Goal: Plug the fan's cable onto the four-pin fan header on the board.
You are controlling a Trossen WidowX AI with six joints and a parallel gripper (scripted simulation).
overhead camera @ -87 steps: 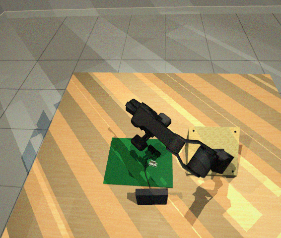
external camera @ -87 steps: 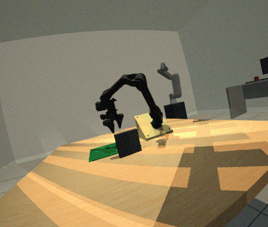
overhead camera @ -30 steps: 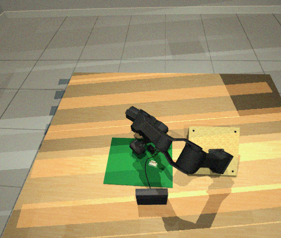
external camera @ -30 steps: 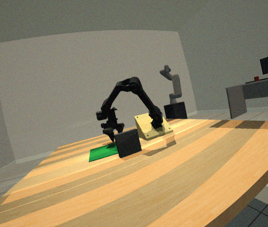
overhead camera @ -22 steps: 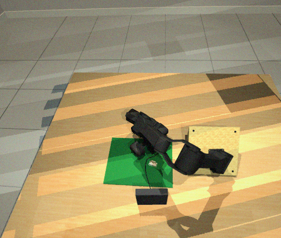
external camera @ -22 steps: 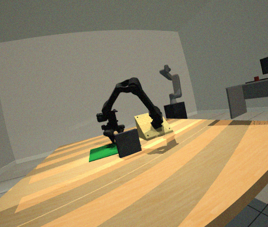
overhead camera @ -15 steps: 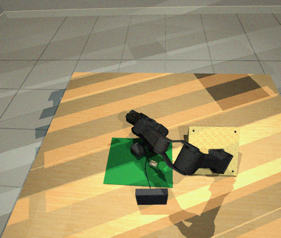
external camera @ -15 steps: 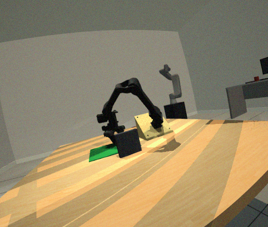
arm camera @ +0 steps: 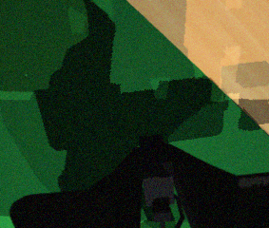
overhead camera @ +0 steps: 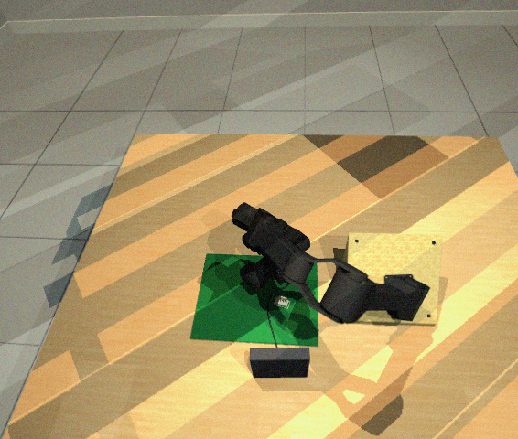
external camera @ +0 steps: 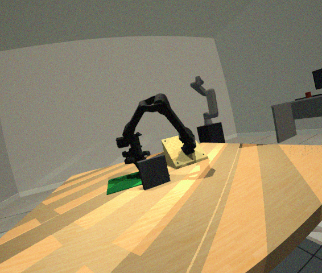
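My gripper tip is 50 mm to the right of the green board, 50 mm short of it and 30 mm above it. Round my gripper tip: dark plug: 10 mm to the left, 10 mm behind, 10 mm above; then black fan: 230 mm to the left, 40 mm above, 10 mm behind.
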